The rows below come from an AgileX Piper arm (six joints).
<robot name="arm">
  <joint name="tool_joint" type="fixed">
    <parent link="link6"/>
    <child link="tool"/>
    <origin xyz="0 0 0" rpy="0 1.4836 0"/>
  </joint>
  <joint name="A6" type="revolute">
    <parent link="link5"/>
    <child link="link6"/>
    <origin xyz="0.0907 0 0.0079"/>
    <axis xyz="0.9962 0 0.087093"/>
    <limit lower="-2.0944" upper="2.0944"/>
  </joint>
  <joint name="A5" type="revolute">
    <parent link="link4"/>
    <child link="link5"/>
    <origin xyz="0 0 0"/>
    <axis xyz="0 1 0"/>
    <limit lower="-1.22" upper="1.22"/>
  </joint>
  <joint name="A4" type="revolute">
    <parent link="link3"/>
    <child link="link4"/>
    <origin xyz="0.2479 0 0.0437"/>
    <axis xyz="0.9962 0 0.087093"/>
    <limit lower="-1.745" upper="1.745"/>
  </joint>
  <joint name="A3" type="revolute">
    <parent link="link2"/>
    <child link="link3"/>
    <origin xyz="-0.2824 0 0.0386"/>
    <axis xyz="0 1 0"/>
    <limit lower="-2.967" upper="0"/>
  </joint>
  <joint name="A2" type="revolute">
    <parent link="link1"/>
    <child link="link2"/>
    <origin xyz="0 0 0"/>
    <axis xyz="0 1 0"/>
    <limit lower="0" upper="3.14"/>
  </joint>
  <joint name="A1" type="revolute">
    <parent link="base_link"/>
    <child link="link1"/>
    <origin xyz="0 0 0.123"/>
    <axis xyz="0 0 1"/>
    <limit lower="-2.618" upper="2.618"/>
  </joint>
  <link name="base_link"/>
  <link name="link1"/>
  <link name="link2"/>
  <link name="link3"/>
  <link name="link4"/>
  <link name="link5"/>
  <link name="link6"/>
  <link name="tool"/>
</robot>
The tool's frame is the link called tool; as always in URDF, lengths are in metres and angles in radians.
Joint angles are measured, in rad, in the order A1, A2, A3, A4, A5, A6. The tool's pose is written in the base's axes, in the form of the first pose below.
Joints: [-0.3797, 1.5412, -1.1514, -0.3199, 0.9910, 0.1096]
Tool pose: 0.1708 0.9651 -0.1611 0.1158 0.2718 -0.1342 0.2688
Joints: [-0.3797, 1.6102, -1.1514, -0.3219, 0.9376, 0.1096]
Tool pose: 0.1622 0.9682 -0.1565 0.1087 0.2851 -0.1388 0.2486
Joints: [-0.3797, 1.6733, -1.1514, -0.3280, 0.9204, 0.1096]
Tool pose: 0.1558 0.9721 -0.1528 0.0864 0.2933 -0.1422 0.2288
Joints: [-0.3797, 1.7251, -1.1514, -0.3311, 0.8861, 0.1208]
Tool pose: 0.1548 0.9735 -0.1488 0.0790 0.3009 -0.1448 0.2124
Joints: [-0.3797, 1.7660, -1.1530, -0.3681, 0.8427, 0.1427]
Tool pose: 0.1489 0.9726 -0.1589 0.0811 0.3077 -0.1491 0.2004
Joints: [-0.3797, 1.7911, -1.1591, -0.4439, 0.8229, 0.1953]
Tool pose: 0.1480 0.9682 -0.1841 0.0823 0.3116 -0.1552 0.1953
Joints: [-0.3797, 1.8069, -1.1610, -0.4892, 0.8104, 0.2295]
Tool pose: 0.1479 0.9654 -0.1982 0.0830 0.3137 -0.1586 0.1916
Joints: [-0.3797, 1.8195, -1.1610, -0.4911, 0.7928, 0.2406]
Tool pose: 0.1499 0.9651 -0.1963 0.0866 0.3161 -0.1591 0.1874
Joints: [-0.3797, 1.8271, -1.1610, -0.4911, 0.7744, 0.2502]
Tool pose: 0.1520 0.9646 -0.1943 0.0929 0.3182 -0.1593 0.1850
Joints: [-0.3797, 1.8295, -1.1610, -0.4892, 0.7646, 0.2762]
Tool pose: 0.1639 0.9626 -0.1916 0.0991 0.3192 -0.1593 0.1842
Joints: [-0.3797, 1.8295, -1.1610, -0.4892, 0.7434, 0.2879]
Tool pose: 0.1673 0.9611 -0.1898 0.1105 0.3211 -0.1593 0.1845
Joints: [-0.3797, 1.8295, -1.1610, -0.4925, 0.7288, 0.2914]
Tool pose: 0.1663 0.9604 -0.1900 0.1178 0.3224 -0.1595 0.1848
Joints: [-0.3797, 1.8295, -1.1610, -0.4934, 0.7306, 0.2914]
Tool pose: 0.1662 0.9604 -0.1904 0.1169 0.3222 -0.1596 0.1848
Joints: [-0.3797, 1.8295, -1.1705, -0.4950, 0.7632, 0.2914]
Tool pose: 0.1699 0.9604 -0.1938 0.1056 0.3211 -0.1603 0.1867
